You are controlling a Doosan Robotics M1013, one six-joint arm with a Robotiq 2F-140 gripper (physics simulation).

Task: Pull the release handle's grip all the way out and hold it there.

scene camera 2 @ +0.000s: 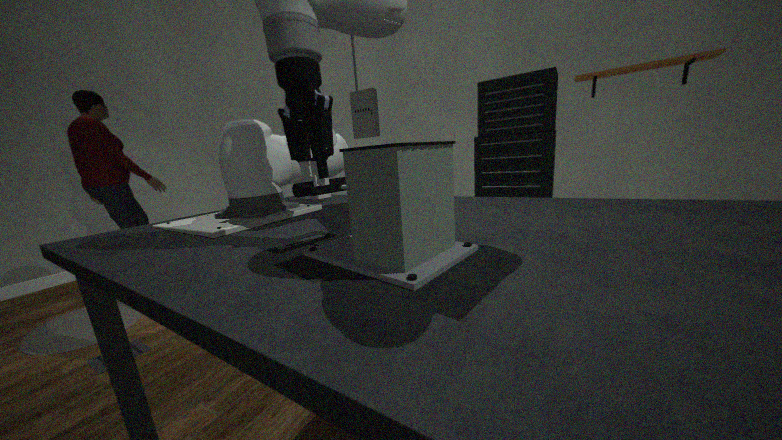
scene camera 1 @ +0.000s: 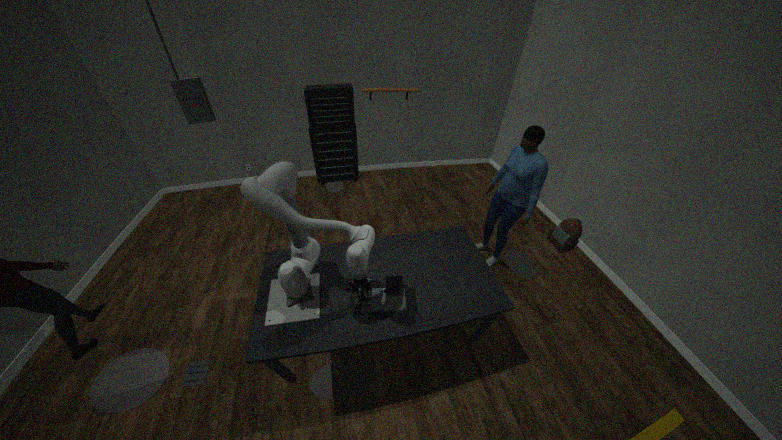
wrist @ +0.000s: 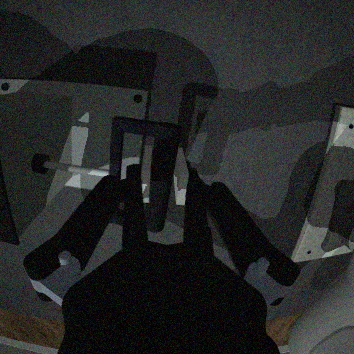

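The release handle's grip (wrist: 162, 195) (scene camera 2: 306, 189) is a black rectangular frame. Its far bar runs between the gripper's fingers in the wrist view. A thin metal rod (wrist: 75, 169) links it to a dark round collar (wrist: 40, 163) on the box side. The pale box (scene camera 2: 426, 202) with a dark top (scene camera 1: 393, 283) stands on a bolted plate (scene camera 2: 437, 269) (wrist: 112, 93). There is a gap between grip and box, spanned by the rod. My gripper (wrist: 162, 158) (scene camera 2: 315, 168) is shut on the grip, pointing down. In scene camera 1 the grip is too dark to make out.
The robot's white base plate (scene camera 1: 277, 307) (scene camera 2: 191, 224) is on the table (scene camera 1: 448, 257) (scene camera 2: 601, 284), left of the box. A person in blue (scene camera 1: 523, 175) stands behind the table; one in red (scene camera 2: 97, 147) (scene camera 1: 21, 287) is at the left. A grey unit (scene camera 1: 194, 101) (scene camera 2: 364, 113) hangs behind the arm.
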